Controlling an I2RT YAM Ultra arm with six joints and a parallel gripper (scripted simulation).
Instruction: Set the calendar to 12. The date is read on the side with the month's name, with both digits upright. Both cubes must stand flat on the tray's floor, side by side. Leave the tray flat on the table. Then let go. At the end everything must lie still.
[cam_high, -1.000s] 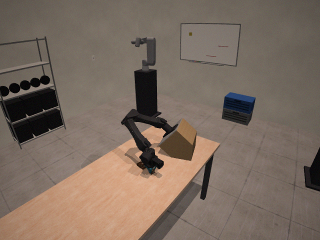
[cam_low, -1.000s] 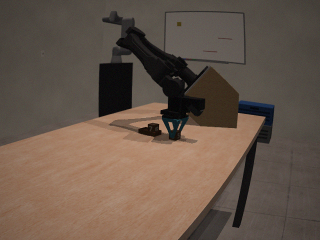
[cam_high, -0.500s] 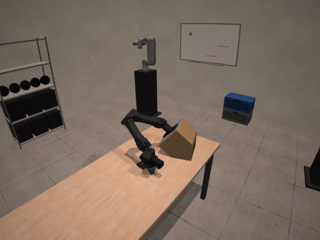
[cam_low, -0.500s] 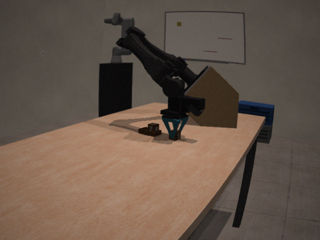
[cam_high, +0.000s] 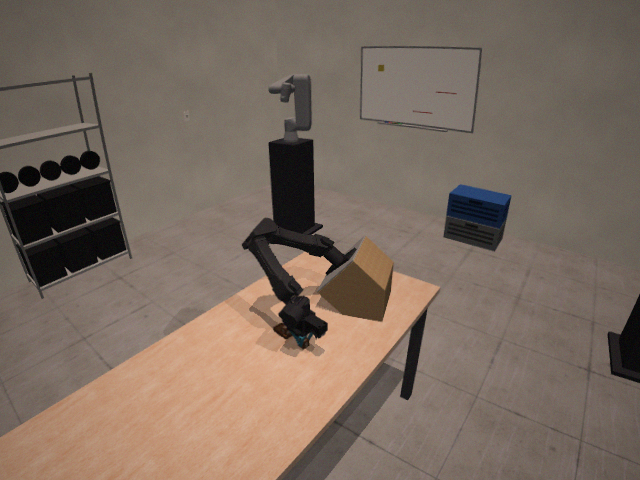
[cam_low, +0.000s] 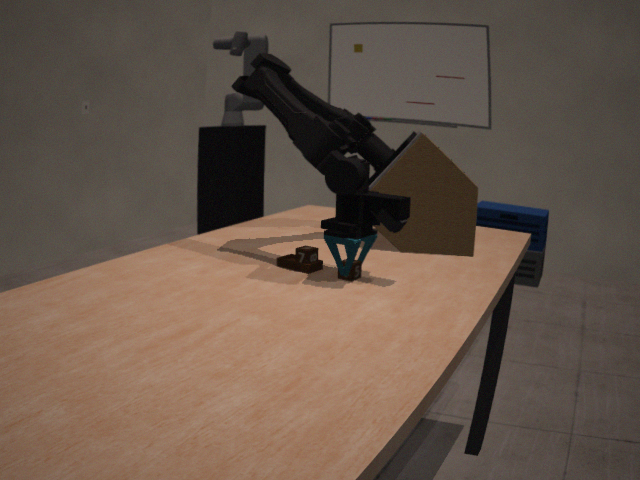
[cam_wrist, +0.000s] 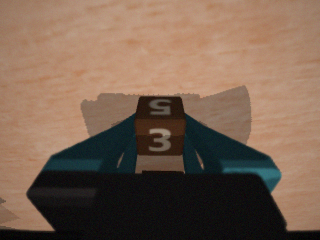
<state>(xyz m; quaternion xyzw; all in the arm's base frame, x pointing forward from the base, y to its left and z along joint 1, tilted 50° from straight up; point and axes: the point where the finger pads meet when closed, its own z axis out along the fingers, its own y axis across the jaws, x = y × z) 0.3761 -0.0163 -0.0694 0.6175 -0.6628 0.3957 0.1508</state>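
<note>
My gripper is now 2 cm past the cube, 9 cm to the left of it and 1 cm below it. The rest, counted from my hand: dark brown calendar tray: 2 cm behind, 11 cm to the right, 1 cm below.
</note>
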